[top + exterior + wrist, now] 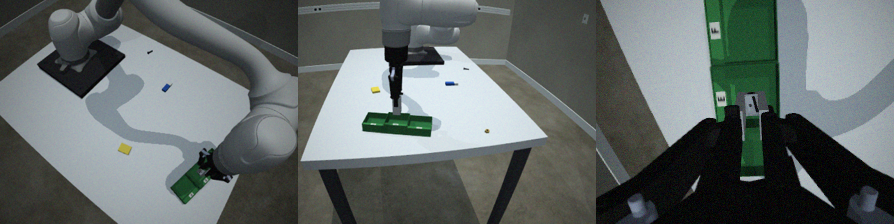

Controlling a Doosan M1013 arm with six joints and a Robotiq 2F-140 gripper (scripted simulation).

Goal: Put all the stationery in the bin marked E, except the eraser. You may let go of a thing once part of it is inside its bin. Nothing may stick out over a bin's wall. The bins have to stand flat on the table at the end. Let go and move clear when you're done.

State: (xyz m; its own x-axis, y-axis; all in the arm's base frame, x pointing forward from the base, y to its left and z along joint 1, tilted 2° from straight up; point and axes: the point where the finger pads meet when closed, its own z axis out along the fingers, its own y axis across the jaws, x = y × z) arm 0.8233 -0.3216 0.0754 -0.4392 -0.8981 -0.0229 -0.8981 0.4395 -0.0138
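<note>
Right now the green bin tray is 10 mm ahead of my hand and 70 mm below it. Round my hand: flat yellow block 330 mm behind, 30 mm to the right, 90 mm below; then yellow nut 140 mm ahead, 300 mm to the left, 90 mm below; then white pencil sharpener 30 mm below.
</note>
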